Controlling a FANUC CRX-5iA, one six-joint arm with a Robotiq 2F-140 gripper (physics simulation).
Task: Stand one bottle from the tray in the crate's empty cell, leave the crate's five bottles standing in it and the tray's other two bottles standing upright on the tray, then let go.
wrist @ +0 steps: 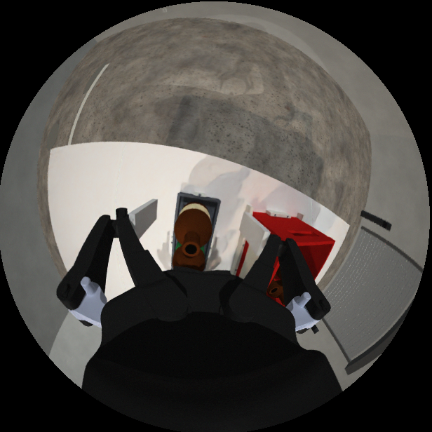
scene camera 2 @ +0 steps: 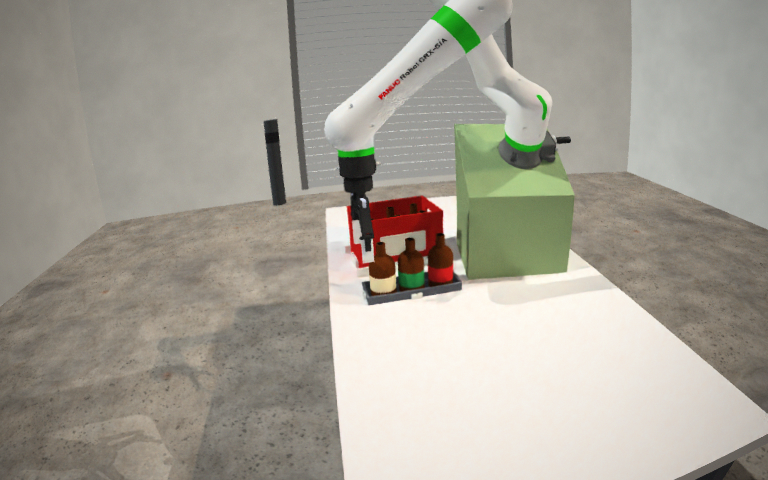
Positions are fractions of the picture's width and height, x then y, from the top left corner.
my gripper: wrist 0.46, 0.50; scene camera 2 0.47, 0.53
